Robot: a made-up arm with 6 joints.
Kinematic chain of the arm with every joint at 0, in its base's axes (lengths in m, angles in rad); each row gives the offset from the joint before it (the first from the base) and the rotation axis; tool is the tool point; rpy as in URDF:
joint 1: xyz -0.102 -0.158 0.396 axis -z
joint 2: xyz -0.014 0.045 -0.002 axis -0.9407 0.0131 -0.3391
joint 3: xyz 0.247 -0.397 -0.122 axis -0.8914 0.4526 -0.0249
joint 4: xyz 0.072 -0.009 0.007 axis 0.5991 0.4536 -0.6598
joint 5: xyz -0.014 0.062 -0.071 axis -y
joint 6: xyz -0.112 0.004 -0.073 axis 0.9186 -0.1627 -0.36
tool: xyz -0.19 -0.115 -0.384 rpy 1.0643 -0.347 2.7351
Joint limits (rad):
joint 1: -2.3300..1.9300
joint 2: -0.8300..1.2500
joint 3: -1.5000..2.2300
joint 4: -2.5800..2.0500
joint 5: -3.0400..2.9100
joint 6: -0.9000..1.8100
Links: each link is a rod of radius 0.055 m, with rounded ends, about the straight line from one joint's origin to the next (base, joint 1, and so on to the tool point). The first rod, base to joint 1, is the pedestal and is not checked.
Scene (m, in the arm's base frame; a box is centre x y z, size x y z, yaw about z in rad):
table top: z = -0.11
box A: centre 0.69 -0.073 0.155 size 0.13 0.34 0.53 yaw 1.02
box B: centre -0.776 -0.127 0 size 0.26 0.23 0.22 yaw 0.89
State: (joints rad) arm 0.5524 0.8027 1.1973 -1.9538 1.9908 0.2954
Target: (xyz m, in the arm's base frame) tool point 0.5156 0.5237 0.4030
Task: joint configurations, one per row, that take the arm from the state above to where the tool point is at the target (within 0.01 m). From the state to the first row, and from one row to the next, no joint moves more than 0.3 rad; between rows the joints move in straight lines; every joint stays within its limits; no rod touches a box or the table.
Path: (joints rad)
1: 0.2660 0.8922 1.0823 -1.9240 1.9134 0.1478
2: -0.0204 0.9816 0.9674 -1.8941 1.8360 0.0002
3: -0.3068 1.0711 0.8524 -1.8643 1.7586 -0.1475
4: -0.5933 1.1605 0.7375 -1.8345 1.6811 -0.2951
5: -0.8797 1.2500 0.6225 -1.8046 1.6037 -0.4427
6: -1.0861 1.0622 0.5924 -1.7600 1.5154 -0.4211
7: -1.2925 0.8745 0.5624 -1.7153 1.4270 -0.3994
8: -1.4989 0.6867 0.5323 -1.6707 1.3386 -0.3778

